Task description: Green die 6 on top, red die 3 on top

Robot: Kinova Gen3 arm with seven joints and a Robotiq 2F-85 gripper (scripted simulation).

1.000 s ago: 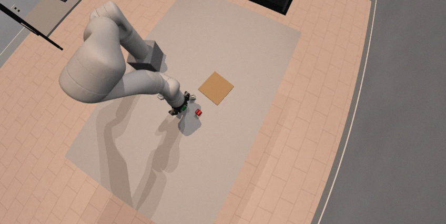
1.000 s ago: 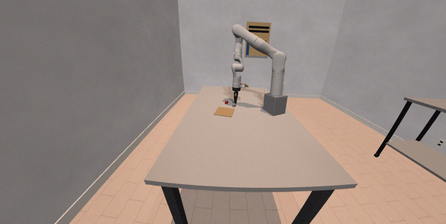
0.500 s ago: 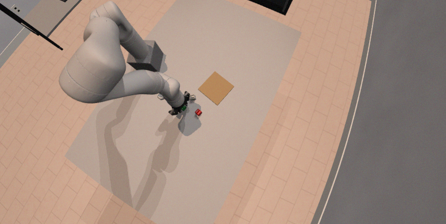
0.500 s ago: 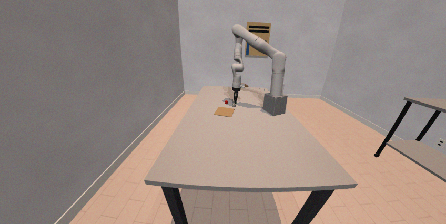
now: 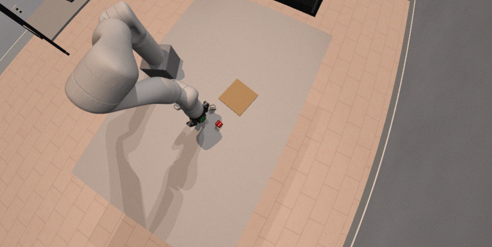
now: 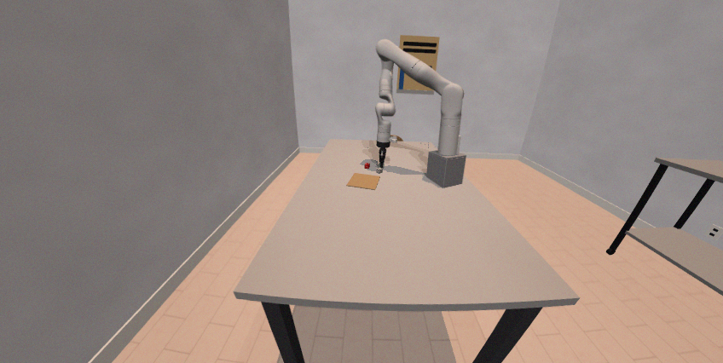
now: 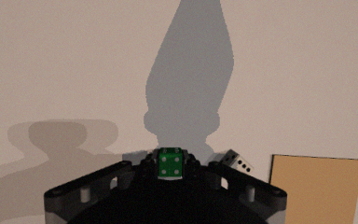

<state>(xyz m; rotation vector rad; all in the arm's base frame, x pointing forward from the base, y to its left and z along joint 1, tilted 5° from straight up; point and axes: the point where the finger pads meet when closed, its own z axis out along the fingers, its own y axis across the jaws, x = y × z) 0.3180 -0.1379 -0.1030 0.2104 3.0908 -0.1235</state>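
Now: hand 1 cm above the green die. The rest, counted from my hand: white die (2 cm ahead, 7 cm to the left, 1 cm below); red die (9 cm ahead, 2 cm to the left, 1 cm below); tan mat (10 cm ahead, 18 cm to the left, 2 cm below).
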